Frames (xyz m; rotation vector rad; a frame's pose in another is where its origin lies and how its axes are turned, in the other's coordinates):
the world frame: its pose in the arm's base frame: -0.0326 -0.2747 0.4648 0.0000 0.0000 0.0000
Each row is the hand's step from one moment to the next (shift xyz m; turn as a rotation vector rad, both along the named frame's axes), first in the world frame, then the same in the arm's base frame.
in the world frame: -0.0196 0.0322 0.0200 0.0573 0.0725 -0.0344
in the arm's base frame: -0.0196 0.0322 0.0200 0.0573 0.0725 -0.0344
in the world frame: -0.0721 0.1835 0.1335 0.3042 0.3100 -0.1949
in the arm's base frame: -0.0721 0.1835 0.1335 0.3042 0.3100 -0.1949
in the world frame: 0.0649 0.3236 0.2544 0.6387 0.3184 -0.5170
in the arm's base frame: 0.0649 0.3236 0.2544 0.6387 0.3184 -0.5170
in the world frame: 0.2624 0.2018 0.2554 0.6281 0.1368 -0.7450
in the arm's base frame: 0.2624 0.2018 0.2554 0.6281 0.1368 -0.7450
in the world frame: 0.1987 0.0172 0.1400 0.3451 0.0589 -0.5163
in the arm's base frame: 0.1987 0.0172 0.1400 0.3451 0.0589 -0.5163
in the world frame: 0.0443 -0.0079 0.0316 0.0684 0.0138 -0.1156
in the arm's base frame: 0.0443 -0.0079 0.0316 0.0684 0.0138 -0.1156
